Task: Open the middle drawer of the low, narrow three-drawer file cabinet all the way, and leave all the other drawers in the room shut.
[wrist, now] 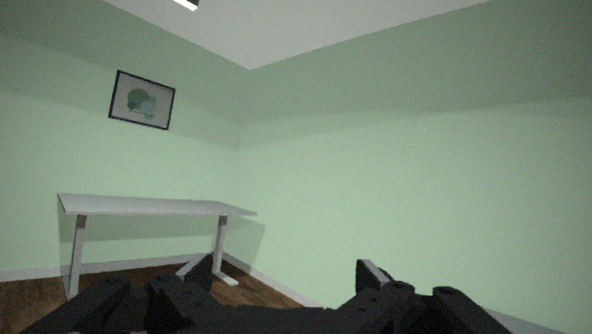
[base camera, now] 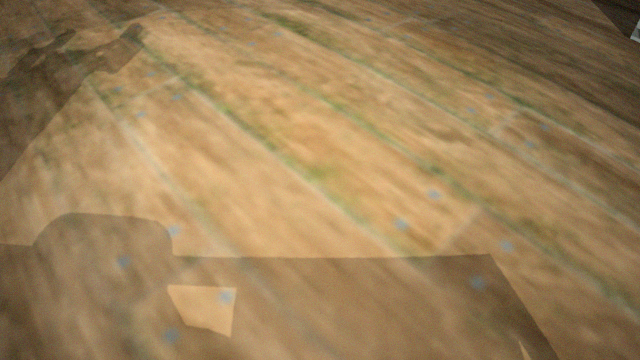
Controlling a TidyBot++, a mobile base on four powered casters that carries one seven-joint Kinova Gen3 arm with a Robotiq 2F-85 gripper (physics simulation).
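Places are measured from the arm's base along level axes (x ahead, y left, z up), in millimetres.
Where they show: gripper, fingertip midpoint: (wrist: 284, 273).
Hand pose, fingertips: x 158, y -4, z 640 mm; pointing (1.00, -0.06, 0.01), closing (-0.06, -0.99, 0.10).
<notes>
After its pixels a point has its place.
The low three-drawer file cabinet does not show in the base camera view or the wrist view. My gripper (wrist: 284, 273) {x 158, y -4, z 640 mm} is open at the bottom of the wrist view, its two black fingers wide apart with nothing between them. Beyond the fingers are the green wall and the floor.
A white desk (wrist: 150, 206) {x 2129, y 979, z 323 mm} on grey legs stands near the room's corner in the wrist view. A framed picture (wrist: 142, 100) {x 2480, y 1386, z 1256 mm} hangs above it. The wooden floor (base camera: 300, 150) {x 487, y 19, z -397 mm} carries shadows of the arm and base. A small pale object (base camera: 636, 33) {x 971, y -867, z -376 mm} shows at the right edge.
</notes>
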